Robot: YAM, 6 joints.
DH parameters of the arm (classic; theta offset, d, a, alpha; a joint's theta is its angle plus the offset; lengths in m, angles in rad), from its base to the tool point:
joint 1: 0 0.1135 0.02 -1.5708
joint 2: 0 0 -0.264 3.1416
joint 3: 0.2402 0 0.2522 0
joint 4: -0.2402 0 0.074 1.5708
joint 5: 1.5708 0 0 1.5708
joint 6: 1.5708 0.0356 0 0
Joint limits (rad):
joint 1: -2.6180..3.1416
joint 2: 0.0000..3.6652
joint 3: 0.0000..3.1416
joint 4: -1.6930..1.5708
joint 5: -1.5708..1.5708
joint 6: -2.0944..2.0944
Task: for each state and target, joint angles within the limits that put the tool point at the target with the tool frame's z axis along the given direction. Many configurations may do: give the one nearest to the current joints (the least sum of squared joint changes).
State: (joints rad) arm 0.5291 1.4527 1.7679 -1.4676 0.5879 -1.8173
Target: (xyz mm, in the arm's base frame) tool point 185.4 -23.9 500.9 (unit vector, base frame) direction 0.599 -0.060 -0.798
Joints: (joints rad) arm -0.1319 1.4419 2.2082 -1.6910 -0.0193 -1.8173
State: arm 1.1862 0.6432 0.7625 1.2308 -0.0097 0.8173
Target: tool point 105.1 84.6 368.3 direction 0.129 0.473 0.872
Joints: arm 0.5932 0.8375 0.4362 1.5694 -0.3257 0.8173
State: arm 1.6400 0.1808 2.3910 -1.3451 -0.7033 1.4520
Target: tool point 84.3 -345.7 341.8 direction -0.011 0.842 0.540
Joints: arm 1.7925 0.0753 2.3463 -1.6908 0.1753 1.4520
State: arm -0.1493 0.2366 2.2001 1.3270 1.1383 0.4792
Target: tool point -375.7 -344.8 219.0 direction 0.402 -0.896 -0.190
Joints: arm 0.6762 0.0013 2.2306 1.5677 1.2538 0.4792
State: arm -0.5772 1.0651 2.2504 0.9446 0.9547 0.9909
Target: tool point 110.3 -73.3 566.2 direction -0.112 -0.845 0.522
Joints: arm -0.3614 1.0347 1.3725 0.8772 0.9798 0.9909
